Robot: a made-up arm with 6 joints. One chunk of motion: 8 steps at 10 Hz.
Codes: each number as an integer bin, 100 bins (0 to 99) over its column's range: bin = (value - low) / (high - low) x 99, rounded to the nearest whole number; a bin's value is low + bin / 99 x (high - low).
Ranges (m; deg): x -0.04..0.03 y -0.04..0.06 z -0.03..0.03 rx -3..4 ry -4..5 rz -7..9
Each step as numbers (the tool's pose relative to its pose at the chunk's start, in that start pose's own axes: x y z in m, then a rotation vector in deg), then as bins.
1 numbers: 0.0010 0.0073 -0.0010 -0.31 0.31 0.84
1 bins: 58 47 48 38 47 49
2 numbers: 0.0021 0.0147 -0.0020 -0.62 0.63 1.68
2 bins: 60 54 46 34 51 54
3 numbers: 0.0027 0.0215 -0.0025 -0.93 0.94 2.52
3 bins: 60 61 45 29 54 59
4 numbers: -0.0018 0.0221 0.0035 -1.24 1.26 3.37
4 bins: 54 61 55 25 58 64
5 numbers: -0.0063 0.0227 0.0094 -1.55 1.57 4.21
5 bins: 48 62 65 21 61 69
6 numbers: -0.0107 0.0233 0.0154 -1.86 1.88 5.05
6 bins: 41 63 75 16 65 75
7 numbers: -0.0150 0.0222 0.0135 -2.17 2.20 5.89
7 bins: 35 62 72 12 68 80
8 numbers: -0.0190 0.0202 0.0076 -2.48 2.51 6.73
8 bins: 30 60 62 7 72 85
